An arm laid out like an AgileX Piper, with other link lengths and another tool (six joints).
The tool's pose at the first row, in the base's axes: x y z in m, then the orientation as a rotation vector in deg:
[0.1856, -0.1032, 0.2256, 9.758, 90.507, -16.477]
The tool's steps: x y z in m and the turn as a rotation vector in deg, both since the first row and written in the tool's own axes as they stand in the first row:
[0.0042, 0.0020, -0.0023, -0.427, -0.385, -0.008]
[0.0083, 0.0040, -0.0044, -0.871, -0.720, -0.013]
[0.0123, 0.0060, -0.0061, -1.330, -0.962, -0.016]
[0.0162, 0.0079, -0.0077, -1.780, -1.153, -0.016]
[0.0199, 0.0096, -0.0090, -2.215, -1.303, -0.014]
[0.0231, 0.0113, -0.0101, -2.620, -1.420, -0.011]
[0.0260, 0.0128, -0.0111, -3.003, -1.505, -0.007]
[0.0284, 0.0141, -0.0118, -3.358, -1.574, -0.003]
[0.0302, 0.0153, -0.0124, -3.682, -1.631, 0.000]
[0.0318, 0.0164, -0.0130, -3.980, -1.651, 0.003]
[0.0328, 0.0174, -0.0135, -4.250, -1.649, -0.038]
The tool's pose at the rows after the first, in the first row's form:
[0.1838, -0.1009, 0.2213, 9.357, 90.178, -16.162]
[0.1823, -0.0987, 0.2171, 8.953, 89.898, -15.829]
[0.1811, -0.0966, 0.2129, 8.556, 89.712, -15.479]
[0.1800, -0.0946, 0.2089, 8.177, 89.573, -15.131]
[0.1791, -0.0928, 0.2051, 7.817, 89.472, -14.792]
[0.1784, -0.0911, 0.2018, 7.488, 89.400, -14.474]
[0.1778, -0.0896, 0.1988, 7.181, 89.356, -14.171]
[0.1774, -0.0883, 0.1963, 6.899, 89.324, -13.890]
[0.1771, -0.0871, 0.1945, 6.642, 89.300, -13.634]
[0.1768, -0.0860, 0.1928, 6.411, 89.310, -13.396]
[0.1766, -0.0850, 0.1917, 6.170, 89.344, -13.214]

